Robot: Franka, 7 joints.
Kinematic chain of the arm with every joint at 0, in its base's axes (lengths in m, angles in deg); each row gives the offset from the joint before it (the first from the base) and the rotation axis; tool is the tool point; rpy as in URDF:
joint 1: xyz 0 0 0.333 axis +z
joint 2: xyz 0 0 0 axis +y
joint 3: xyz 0 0 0.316 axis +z
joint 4: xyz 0.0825 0 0 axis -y
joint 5: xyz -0.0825 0 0.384 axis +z
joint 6: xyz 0 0 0 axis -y
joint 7: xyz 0.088 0 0 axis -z
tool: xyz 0 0 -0.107 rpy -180 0 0
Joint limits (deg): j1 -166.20..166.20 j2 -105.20..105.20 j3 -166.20..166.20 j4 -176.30..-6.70 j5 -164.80..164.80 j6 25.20..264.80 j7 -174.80..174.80
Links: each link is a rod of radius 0.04 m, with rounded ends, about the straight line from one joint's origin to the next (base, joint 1, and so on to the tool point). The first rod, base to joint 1, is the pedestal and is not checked.
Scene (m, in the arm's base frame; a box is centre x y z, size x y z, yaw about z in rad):
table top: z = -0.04
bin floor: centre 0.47 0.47 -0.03 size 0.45 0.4 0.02 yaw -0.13
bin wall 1: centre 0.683 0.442 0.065 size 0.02 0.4 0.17 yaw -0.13
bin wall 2: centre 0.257 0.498 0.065 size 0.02 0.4 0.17 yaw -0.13
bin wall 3: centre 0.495 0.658 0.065 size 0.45 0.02 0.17 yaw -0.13
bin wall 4: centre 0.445 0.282 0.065 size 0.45 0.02 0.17 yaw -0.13
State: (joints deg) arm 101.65 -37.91 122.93 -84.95 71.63 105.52 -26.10
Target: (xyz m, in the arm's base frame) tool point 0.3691 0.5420 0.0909
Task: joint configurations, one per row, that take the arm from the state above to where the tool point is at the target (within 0.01 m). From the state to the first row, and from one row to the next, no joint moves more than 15 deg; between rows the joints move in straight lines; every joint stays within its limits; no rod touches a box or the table.
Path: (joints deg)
1: 91.09 -27.82 109.31 -87.60 71.35 108.44 -26.10
2: 80.53 -17.73 95.68 -90.26 71.07 111.36 -26.10
3: 69.97 -7.64 82.06 -92.91 70.79 114.28 -26.10
4: 59.42 2.45 68.43 -95.57 70.51 117.20 -26.10
5: 48.86 12.54 54.81 -98.22 70.23 120.12 -26.10
6: 38.30 22.64 41.19 -100.88 69.95 123.04 -26.10
7: 27.74 32.73 27.56 -103.53 69.68 125.96 -26.10
8: 29.50 43.59 26.02 -99.28 70.17 128.40 -26.10
9: 31.26 54.46 24.47 -95.02 70.67 130.84 -26.10

